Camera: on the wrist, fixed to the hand. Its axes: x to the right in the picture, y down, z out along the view.
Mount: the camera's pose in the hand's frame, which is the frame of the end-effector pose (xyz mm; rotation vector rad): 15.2 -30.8 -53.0 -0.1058 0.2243 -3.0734
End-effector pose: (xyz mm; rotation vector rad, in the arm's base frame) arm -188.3 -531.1 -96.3 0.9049 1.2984 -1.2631
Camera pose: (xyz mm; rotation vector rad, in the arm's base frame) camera -229.8 -486.3 -112.2 1.2145 -1.0708 1.1824
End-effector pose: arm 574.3 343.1 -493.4 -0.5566 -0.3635 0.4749
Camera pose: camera 620.9 306.0 -514.5 0.3249 -0.5849 -2.5278
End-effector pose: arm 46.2 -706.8 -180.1 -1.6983 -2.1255 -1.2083
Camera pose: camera -4.1 -731.8 -151.2 -1.8462 1.4567 0.4095
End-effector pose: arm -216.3 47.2 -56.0 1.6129 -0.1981 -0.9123
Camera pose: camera -182.5 87.1 -91.4 -0.2944 -1.9392 1.4496
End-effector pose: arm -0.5 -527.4 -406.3 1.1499 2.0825 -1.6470
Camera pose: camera -17.9 -474.6 -376.4 1.5392 -1.0259 0.2009
